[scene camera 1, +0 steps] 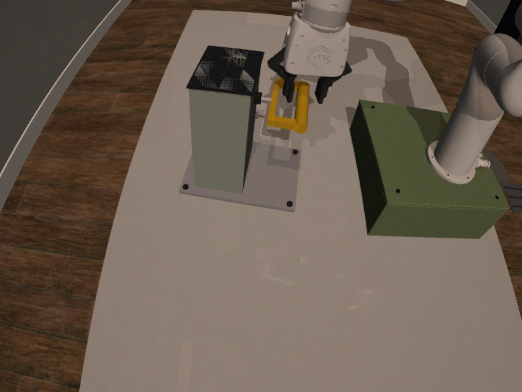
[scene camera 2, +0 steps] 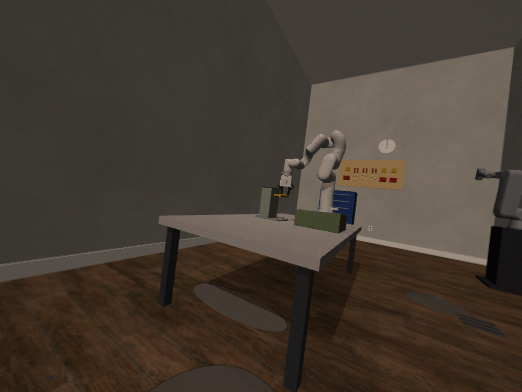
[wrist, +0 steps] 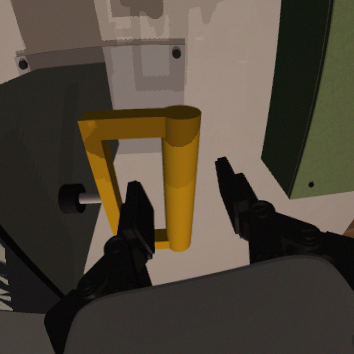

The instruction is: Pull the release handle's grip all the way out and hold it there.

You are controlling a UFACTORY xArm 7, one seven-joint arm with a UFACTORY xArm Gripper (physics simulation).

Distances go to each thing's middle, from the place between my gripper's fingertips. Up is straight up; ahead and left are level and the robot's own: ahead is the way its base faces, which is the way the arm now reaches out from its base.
Now: the grey base plate point(wrist: 139, 75) 100 mm ahead of my hand, 10 mm to the left of it and 210 mm below it.
